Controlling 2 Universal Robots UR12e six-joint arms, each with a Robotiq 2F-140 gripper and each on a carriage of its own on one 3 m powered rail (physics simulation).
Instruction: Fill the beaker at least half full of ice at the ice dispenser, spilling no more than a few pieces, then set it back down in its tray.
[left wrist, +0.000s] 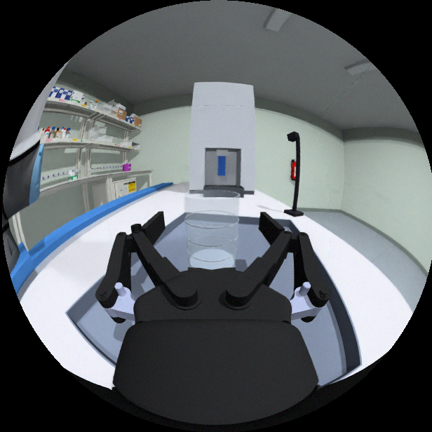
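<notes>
The clear beaker stands upright in the blue-grey tray, in the middle of the left wrist view. No ice can be made out in it. My left gripper is open, with its fingers wide apart to the left and right of the beaker and not touching it. The gripper's body hides part of the tray near the beaker's base. The tall pale ice dispenser stands behind the tray, with a dark recess and a blue strip at its front. My right gripper does not show in this view.
A black post with a bent head stands on the white table at the right. A blue rail runs along the left edge. Shelves with bottles and boxes stand at the far left. A red extinguisher hangs on the wall.
</notes>
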